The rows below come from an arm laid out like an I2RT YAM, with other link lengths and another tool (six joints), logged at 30 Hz.
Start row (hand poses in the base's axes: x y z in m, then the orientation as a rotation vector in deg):
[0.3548, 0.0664, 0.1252, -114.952, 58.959, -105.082]
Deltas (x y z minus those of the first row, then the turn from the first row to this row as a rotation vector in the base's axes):
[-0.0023, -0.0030, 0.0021, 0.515, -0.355, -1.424]
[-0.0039, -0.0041, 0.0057, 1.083, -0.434, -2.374]
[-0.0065, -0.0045, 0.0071, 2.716, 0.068, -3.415]
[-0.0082, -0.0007, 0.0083, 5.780, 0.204, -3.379]
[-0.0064, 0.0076, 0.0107, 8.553, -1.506, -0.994]
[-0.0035, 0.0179, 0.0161, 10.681, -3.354, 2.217]
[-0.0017, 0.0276, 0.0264, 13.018, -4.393, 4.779]
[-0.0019, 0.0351, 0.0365, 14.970, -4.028, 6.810]
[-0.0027, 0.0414, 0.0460, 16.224, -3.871, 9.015]
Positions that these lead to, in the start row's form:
[0.3525, 0.0634, 0.1273, -114.032, 60.920, -105.628]
[0.3509, 0.0623, 0.1309, -113.455, 62.430, -105.655]
[0.3483, 0.0619, 0.1323, -112.885, 64.944, -104.289]
[0.3466, 0.0657, 0.1335, -111.241, 66.993, -101.419]
[0.3484, 0.0740, 0.1359, -108.178, 65.495, -99.232]
[0.3513, 0.0843, 0.1413, -105.494, 62.608, -97.325]
[0.3531, 0.0940, 0.1516, -103.433, 60.856, -94.894]
[0.3529, 0.1015, 0.1617, -102.969, 59.859, -91.994]
[0.3521, 0.1078, 0.1712, -102.681, 58.192, -89.782]

